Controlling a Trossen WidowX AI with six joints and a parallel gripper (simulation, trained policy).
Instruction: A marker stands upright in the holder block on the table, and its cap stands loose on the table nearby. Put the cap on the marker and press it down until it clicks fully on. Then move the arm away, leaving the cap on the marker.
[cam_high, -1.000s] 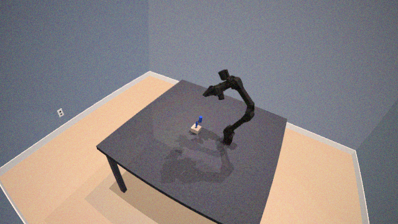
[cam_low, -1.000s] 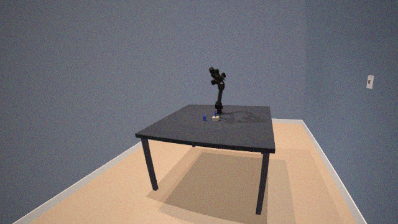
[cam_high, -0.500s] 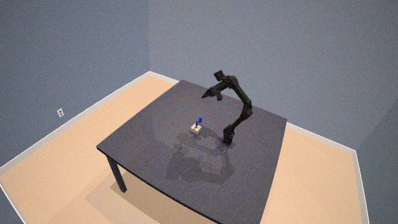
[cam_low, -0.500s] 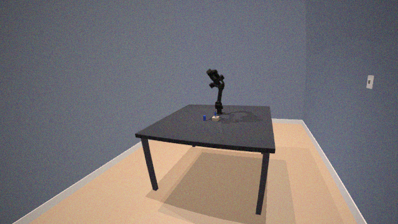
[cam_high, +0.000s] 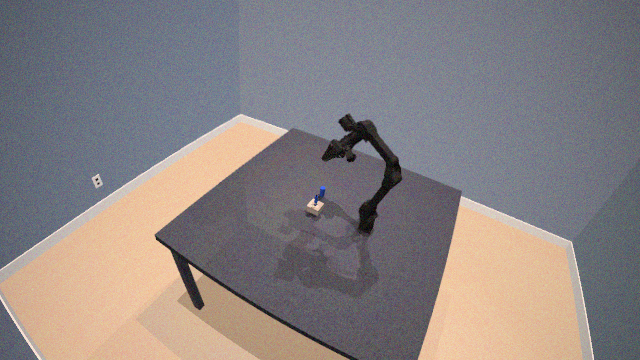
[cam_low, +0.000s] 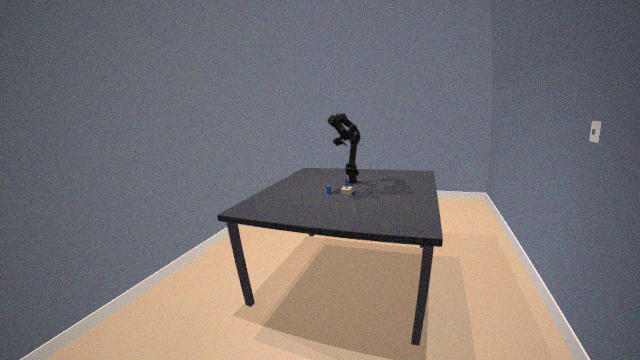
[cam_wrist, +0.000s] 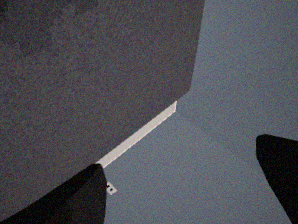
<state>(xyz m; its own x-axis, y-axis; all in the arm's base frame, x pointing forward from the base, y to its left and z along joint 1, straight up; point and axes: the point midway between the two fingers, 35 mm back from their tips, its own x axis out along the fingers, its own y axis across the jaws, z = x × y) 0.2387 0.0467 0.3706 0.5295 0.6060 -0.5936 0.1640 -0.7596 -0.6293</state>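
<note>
The blue cap is 32 cm below my gripper tip, 16 cm to the right of it and 5 cm ahead of it. From my gripper tip the other things lie so: holder block: 33 cm below, 4 cm to the right, 3 cm ahead; blue marker: 27 cm below, 4 cm to the right, 3 cm ahead.
</note>
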